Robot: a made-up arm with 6 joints.
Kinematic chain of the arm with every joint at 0, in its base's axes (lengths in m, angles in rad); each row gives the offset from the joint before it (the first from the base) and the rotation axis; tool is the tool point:
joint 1: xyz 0 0 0.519 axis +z
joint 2: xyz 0.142 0 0 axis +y
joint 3: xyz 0 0 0.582 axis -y
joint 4: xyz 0 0 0.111 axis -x
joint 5: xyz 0.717 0 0 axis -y
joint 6: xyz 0.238 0 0 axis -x
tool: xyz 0 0 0
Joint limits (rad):
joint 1: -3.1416..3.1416
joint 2: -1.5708..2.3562
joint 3: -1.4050..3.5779
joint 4: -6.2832..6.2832
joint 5: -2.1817..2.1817
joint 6: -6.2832..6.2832
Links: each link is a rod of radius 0.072 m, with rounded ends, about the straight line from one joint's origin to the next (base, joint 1, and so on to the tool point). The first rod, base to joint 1, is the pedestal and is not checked.
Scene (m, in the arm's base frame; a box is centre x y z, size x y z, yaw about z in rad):
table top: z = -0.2
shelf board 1: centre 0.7 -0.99 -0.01 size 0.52 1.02 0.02 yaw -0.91
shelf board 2: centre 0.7 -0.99 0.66 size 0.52 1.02 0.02 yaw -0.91
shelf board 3: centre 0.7 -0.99 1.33 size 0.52 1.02 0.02 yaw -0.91
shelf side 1: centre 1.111 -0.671 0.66 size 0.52 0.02 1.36 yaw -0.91
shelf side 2: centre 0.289 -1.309 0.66 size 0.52 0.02 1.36 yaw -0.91
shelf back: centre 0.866 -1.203 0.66 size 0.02 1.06 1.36 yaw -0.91
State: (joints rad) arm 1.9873 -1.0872 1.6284 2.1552 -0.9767 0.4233
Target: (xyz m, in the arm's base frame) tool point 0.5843 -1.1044 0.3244
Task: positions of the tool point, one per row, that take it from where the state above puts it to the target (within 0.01 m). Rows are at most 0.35 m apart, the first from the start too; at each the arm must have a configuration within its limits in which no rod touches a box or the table.
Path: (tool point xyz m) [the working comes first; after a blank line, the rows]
Joints at the target: 1.9233 -1.3713 1.8647 2.1988 -1.0503 0.4233
Straight joint move there: touches shelf board 2.

1: 0.5832 -1.0021 0.9521
2: 0.5025 -0.9084 0.9558
3: 0.4153 -0.7887 0.9519
4: 0.3272 -0.6490 0.9408
5: 0.2984 -0.7163 0.6258
6: 0.2478 -0.6716 0.3244
7: 0.3253 -0.8113 0.3013
8: 0.4105 -0.9338 0.2933
9: 0.4987 -1.0332 0.3012
10: 0.5843 -1.1044 0.3243

